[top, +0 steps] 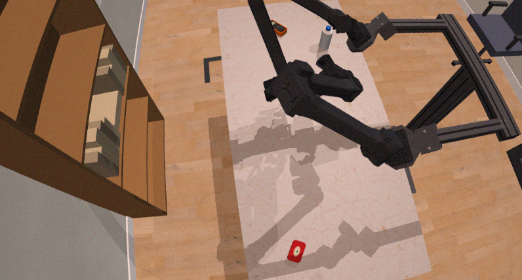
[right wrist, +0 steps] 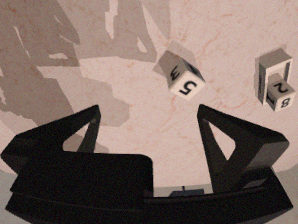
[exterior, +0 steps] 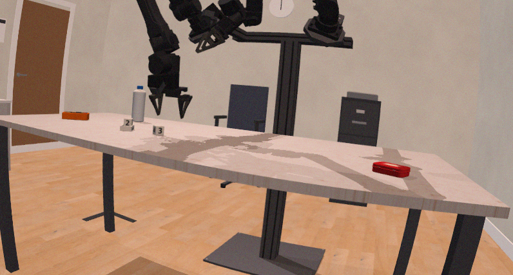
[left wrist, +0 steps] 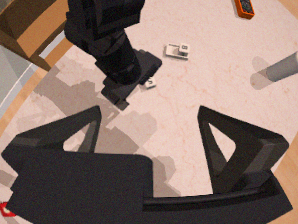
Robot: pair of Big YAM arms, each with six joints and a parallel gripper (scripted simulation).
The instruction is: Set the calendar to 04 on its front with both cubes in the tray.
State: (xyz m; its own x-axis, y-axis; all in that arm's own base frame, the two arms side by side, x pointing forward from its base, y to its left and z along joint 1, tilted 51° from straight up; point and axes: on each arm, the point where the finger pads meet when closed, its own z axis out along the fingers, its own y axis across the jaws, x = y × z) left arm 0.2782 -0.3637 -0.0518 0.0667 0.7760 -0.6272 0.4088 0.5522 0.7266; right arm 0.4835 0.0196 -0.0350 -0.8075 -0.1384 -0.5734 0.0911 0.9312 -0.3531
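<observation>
Right now my right hand is 6 cm above the white cube and 4 cm to the left of it. Also, from my right hand: red tin (71 cm to the left, 7 cm ahead, 6 cm below); white calendar tray (19 cm to the right, 6 cm below, 2 cm ahead); white bottle (42 cm to the right, 29 cm behind, 1 cm above).
</observation>
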